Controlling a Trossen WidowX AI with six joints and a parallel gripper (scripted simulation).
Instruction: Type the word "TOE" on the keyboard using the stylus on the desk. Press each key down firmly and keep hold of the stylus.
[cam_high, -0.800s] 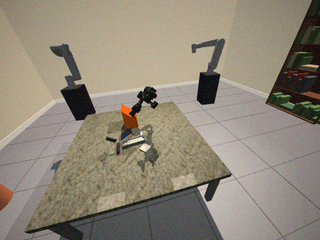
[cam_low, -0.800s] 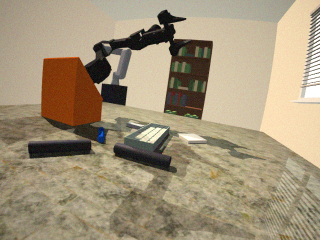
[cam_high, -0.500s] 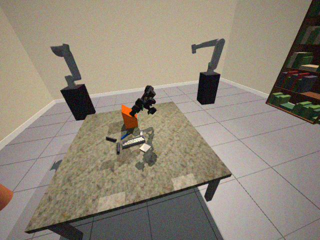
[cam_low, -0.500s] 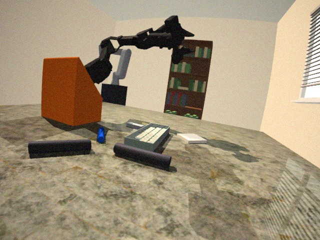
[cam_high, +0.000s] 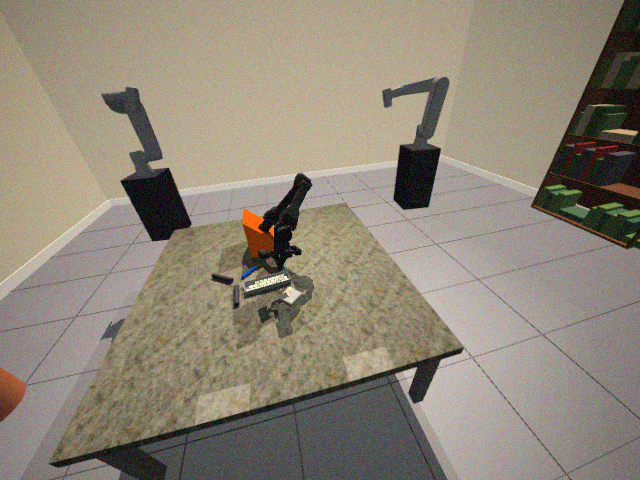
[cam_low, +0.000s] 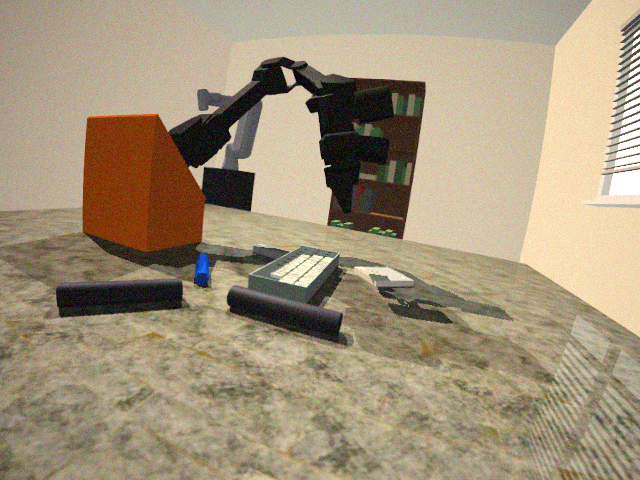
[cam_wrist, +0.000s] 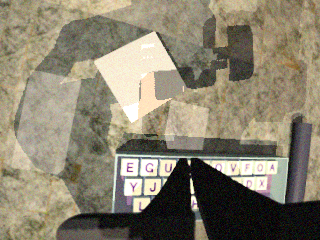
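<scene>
The stylus is 160 mm to the right of my gripper tip, 160 mm behind it and 100 mm below it. Round my gripper tip: grey slab 140 mm behind, 100 mm below; white pad 100 mm below, 70 mm ahead, 30 mm to the left.
</scene>
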